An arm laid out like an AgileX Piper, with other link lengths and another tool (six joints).
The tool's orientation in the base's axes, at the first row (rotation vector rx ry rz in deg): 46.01 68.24 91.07
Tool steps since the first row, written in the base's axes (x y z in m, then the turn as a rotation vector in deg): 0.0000 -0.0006 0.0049 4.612 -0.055 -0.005; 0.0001 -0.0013 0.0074 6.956 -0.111 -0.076; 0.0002 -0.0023 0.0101 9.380 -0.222 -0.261; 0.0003 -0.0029 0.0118 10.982 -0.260 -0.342; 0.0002 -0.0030 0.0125 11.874 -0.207 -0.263; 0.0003 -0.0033 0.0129 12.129 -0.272 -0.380; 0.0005 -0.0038 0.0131 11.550 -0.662 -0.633; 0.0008 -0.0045 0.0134 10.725 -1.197 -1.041; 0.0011 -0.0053 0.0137 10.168 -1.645 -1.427
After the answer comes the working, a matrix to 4 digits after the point.
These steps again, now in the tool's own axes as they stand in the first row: -0.0008 0.0047 0.0013 -1.548 -1.398 4.114; -0.0015 0.0071 0.0019 -2.359 -2.172 6.174; -0.0026 0.0097 0.0025 -3.243 -3.075 8.254; -0.0033 0.0113 0.0030 -3.796 -3.635 9.653; -0.0034 0.0120 0.0031 -4.038 -3.833 10.493; -0.0037 0.0124 0.0032 -4.178 -4.017 10.665; -0.0043 0.0126 0.0033 -4.348 -4.057 9.943; -0.0050 0.0128 0.0034 -4.570 -4.161 8.907; -0.0059 0.0130 0.0035 -4.798 -4.330 8.146
The tool's axes in the first row as the columns of a matrix, in the base's axes (rounded; the answer above uses it unrounded):
-0.3245 -0.3029 0.8961
0.9451 -0.0647 0.3203
-0.0390 0.9508 0.3073

